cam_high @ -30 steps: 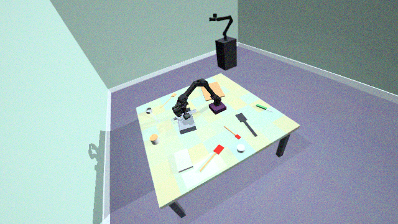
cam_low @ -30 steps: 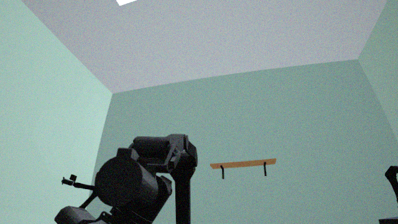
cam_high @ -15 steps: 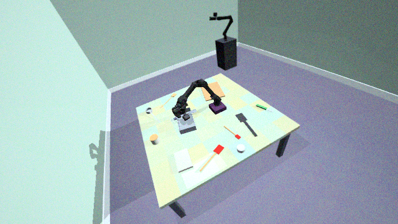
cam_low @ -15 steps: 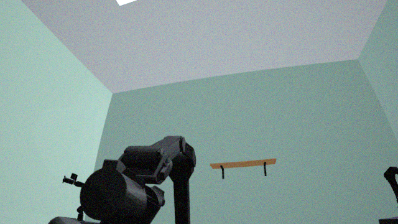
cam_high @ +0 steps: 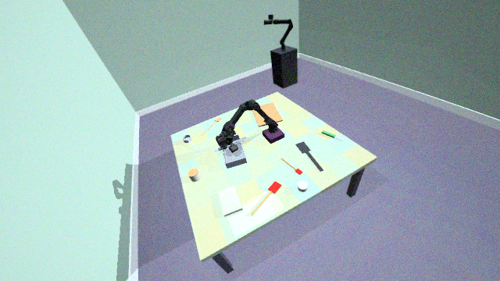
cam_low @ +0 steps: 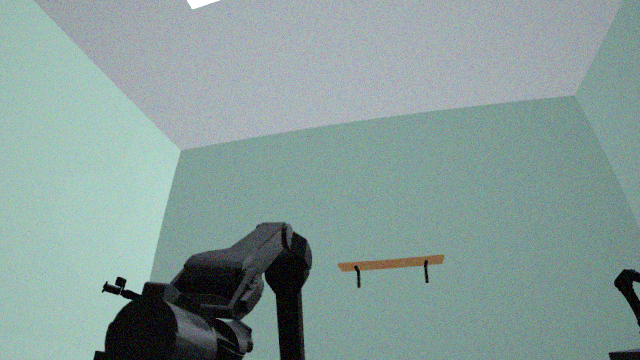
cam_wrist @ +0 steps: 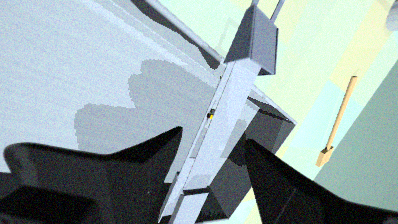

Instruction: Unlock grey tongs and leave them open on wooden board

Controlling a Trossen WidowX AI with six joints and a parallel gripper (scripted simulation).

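The grey roasting tin is 50 mm to the left of my gripper tip, 30 mm below it and 20 mm behind it. Also, from my gripper tip: red spatula (550 mm to the left, 50 mm below, 50 mm behind); white block (450 mm to the left, 180 mm ahead, 50 mm below); cup (330 mm ahead, 110 mm to the left, 30 mm below).
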